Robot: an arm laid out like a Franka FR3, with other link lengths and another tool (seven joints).
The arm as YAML. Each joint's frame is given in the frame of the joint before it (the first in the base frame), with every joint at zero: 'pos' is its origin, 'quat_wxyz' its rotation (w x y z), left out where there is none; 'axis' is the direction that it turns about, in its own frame. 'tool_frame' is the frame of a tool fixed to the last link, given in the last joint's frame.
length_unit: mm
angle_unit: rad
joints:
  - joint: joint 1
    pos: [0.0, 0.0, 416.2]
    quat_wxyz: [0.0, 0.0, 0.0, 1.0]
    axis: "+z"
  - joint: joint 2
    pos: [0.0, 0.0, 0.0]
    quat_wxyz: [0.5, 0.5, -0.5, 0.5]
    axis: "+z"
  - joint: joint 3
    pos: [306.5, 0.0, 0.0]
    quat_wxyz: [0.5, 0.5, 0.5, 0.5]
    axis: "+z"
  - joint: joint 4
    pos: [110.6, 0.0, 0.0]
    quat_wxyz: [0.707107, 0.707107, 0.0, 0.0]
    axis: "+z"
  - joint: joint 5
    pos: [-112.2, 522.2, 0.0]
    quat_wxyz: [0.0, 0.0, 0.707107, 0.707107]
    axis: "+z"
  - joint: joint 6
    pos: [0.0, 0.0, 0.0]
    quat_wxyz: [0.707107, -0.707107, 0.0, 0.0]
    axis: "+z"
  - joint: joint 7
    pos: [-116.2, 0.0, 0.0]
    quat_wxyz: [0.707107, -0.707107, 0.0, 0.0]
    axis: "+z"
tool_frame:
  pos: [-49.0, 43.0, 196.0]
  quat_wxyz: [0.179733, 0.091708, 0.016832, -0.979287]
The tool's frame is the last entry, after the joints.
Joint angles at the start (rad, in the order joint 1, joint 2, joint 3, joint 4, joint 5, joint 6, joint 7):
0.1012 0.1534 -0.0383 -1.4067 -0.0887 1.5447 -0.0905
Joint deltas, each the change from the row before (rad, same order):
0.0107 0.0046 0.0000 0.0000 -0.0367 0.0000 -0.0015
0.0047 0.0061 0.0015 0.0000 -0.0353 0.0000 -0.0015
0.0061 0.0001 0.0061 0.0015 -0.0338 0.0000 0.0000
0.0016 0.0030 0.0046 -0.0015 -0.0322 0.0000 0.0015
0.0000 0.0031 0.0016 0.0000 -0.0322 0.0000 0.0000
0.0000 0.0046 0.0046 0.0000 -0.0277 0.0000 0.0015
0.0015 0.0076 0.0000 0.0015 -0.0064 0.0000 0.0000
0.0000 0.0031 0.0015 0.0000 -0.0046 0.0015 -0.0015
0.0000 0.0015 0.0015 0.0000 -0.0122 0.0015 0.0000
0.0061 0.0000 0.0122 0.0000 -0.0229 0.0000 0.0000
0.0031 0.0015 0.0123 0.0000 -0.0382 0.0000 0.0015
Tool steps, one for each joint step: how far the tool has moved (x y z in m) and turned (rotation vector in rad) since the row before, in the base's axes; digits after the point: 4 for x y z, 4 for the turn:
0.0005 0.0016 -0.0047 -0.0371 0.0022 0.0119
0.0011 -0.0019 -0.0057 -0.0356 0.0036 0.0076
-0.0002 0.0030 0.0006 -0.0326 -0.0042 0.0121
0.0006 -0.0016 -0.0036 -0.0318 0.0012 0.0047
0.0011 -0.0053 -0.0025 -0.0322 -0.0001 0.0017
0.0012 -0.0020 -0.0036 -0.0273 0.0014 0.0033
0.0015 0.0001 -0.0053 -0.0072 0.0054 0.0016
0.0008 0.0005 -0.0024 -0.0045 0.0016 0.0034
0.0007 -0.0012 -0.0009 -0.0119 -0.0012 0.0022
-0.0009 0.0101 0.0004 -0.0205 -0.0024 0.0186
0.0001 0.0046 -0.0004 -0.0358 -0.0039 0.0146

